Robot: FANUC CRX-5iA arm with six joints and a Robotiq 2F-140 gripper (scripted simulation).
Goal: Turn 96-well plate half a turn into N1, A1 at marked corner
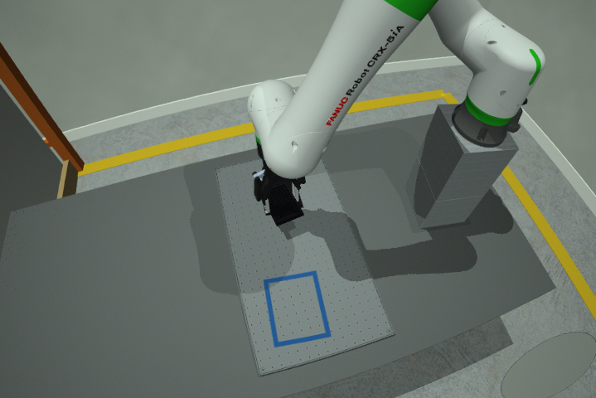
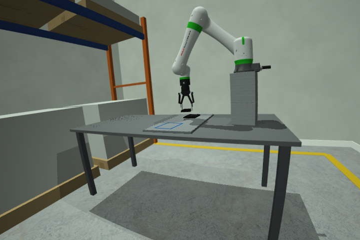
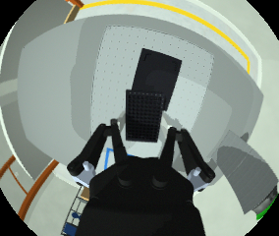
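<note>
The white A1 mark is 9 cm below my hand, 4 cm ahead of it and 3 cm to the right of it. From my hand the other things lie so: black 96-well plate: 2 cm below; then black plate nest N1: 9 cm to the right, 9 cm below, 2 cm behind.
</note>
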